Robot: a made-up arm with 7 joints.
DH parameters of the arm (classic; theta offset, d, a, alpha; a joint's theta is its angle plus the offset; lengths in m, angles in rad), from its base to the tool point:
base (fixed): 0 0 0 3.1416
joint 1: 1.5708 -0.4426 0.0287 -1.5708
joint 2: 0 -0.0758 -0.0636 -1.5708
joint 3: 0 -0.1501 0.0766 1.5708
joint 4: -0.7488 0 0.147 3.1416
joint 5: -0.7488 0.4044 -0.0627 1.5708
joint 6: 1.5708 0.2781 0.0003 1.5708
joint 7: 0 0.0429 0.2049 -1.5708
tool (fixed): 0 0.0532 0 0
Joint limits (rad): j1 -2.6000..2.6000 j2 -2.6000..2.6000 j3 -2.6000..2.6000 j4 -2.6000..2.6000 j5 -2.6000..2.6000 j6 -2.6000..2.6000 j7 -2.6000..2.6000
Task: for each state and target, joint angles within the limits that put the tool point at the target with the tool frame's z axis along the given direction. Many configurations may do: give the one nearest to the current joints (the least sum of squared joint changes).
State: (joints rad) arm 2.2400 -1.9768 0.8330 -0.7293 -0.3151 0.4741 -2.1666
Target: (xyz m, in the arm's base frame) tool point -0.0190 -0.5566 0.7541 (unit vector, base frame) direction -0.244 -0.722 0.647
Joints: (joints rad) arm 2.0988 -1.4471 0.9095 -0.7637 0.3335 -0.1495 -1.4401
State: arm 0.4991 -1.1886 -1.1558 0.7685 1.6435 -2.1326 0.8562
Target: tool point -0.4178 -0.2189 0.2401 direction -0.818 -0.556 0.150
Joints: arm 0.5979 -0.7865 -0.9766 0.9236 1.7719 -2.5451 0.3033
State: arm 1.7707 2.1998 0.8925 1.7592 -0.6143 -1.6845 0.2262
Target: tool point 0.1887 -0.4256 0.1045 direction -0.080 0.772 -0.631
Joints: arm 1.4682 1.8330 0.4709 0.8258 0.1622 -0.9694 0.8233
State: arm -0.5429 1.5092 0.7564 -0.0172 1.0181 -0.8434 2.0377
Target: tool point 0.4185 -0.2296 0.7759 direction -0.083 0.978 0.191
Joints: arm -0.1047 0.5571 -0.0978 -0.2245 0.5572 -1.5189 1.6020
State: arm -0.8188 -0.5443 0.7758 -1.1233 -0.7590 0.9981 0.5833
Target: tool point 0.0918 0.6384 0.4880 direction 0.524 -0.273 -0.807
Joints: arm -1.5250 -0.6387 0.5680 -1.4391 -0.5146 0.7440 1.2569
